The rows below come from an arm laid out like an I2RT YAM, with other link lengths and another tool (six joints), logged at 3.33 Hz.
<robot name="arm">
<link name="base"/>
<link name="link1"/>
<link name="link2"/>
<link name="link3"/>
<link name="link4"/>
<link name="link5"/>
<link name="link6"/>
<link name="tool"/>
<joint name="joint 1" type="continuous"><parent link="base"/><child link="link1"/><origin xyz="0 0 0.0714" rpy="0 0 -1.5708"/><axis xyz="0 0 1"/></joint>
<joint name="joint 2" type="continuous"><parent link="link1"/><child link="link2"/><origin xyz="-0.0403 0.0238 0.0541" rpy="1.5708 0 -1.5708"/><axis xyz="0 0 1"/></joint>
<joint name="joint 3" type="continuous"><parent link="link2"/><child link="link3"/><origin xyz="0.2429 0 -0.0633" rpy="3.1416 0 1.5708"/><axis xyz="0 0 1"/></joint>
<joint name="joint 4" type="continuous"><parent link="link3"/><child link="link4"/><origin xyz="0.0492 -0.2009 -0.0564" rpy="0 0 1.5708"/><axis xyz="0 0 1"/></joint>
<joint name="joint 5" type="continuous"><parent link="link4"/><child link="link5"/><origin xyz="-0.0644 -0.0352 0.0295" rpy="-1.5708 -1.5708 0"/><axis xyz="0 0 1"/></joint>
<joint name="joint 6" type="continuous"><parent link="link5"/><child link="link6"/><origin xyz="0 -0.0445 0.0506" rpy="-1.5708 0 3.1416"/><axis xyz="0 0 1"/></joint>
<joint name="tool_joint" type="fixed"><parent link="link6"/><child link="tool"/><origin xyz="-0.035 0.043 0.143" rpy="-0.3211 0 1.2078"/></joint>
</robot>
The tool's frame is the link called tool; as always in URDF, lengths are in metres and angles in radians. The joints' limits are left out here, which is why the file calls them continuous.
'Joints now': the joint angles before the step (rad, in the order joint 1, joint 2, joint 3, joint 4, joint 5, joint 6). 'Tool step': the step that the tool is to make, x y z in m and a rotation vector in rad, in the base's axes. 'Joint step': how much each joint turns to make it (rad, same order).
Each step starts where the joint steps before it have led.
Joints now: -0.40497, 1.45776, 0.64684, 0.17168, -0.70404, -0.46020
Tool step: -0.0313, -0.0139, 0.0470, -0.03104, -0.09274, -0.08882
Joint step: -0.06336, -0.26448, -0.04375, -0.10413, 0.01523, 0.03032
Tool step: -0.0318, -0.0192, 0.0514, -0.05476, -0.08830, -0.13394
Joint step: -0.06208, -0.24627, 0.03742, -0.15937, 0.06698, 0.03375
